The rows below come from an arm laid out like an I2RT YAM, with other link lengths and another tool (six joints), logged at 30 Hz.
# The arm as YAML. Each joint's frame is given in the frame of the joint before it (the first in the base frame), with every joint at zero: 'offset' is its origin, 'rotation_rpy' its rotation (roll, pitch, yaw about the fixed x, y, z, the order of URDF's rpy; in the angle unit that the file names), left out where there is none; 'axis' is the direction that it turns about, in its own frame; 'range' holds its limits. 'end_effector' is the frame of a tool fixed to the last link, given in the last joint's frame.
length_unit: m
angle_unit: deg
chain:
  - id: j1
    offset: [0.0, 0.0, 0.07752]
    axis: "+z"
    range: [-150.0, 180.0]
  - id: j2
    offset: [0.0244, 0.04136, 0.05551]
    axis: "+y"
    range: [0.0, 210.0]
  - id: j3
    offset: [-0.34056, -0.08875, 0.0]
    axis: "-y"
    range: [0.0, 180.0]
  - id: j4
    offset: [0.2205, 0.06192, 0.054]
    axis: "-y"
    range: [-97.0, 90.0]
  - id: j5
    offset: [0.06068, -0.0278, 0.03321]
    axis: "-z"
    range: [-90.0, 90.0]
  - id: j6
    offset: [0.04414, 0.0, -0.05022]
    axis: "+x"
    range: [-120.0, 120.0]
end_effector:
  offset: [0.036, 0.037, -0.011]
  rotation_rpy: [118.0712, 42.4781, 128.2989]
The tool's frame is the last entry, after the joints.
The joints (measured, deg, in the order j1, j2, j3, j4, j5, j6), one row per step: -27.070 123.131 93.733 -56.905 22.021 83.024; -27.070 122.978 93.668 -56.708 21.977 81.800; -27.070 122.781 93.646 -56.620 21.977 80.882; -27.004 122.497 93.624 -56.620 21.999 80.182; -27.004 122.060 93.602 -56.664 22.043 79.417; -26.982 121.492 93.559 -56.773 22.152 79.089; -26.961 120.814 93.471 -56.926 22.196 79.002; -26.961 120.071 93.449 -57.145 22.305 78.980; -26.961 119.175 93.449 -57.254 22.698 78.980; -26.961 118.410 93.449 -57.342 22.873 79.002; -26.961 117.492 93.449 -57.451 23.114 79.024; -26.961 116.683 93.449 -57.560 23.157 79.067; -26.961 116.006 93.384 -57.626 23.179 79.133; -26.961 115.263 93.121 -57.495 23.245 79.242; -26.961 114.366 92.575 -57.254 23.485 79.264
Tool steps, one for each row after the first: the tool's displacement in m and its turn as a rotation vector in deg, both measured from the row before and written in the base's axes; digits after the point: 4 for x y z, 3 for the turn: 0.0001 0.0008 0.0007 0.050 0.169 1.135; -0.0001 0.0006 0.0012 -0.018 0.100 0.849; -0.0002 0.0011 0.0019 -0.064 0.033 0.712; -0.0008 0.0008 0.0030 -0.129 -0.029 0.703; -0.0012 0.0008 0.0040 -0.254 -0.199 0.315; -0.0016 0.0010 0.0046 -0.229 -0.337 0.097; -0.0018 0.0008 0.0053 -0.322 -0.390 0.009; -0.0020 0.0004 0.0067 -0.705 -0.524 -0.045; -0.0017 0.0006 0.0056 -0.463 -0.534 -0.043; -0.0021 0.0007 0.0067 -0.581 -0.622 -0.054; -0.0019 0.0009 0.0058 -0.357 -0.622 -0.046; -0.0017 0.0008 0.0046 -0.270 -0.504 -0.063; -0.0020 0.0009 0.0043 -0.339 -0.561 -0.110; -0.0031 0.0012 0.0041 -0.479 -0.430 -0.064
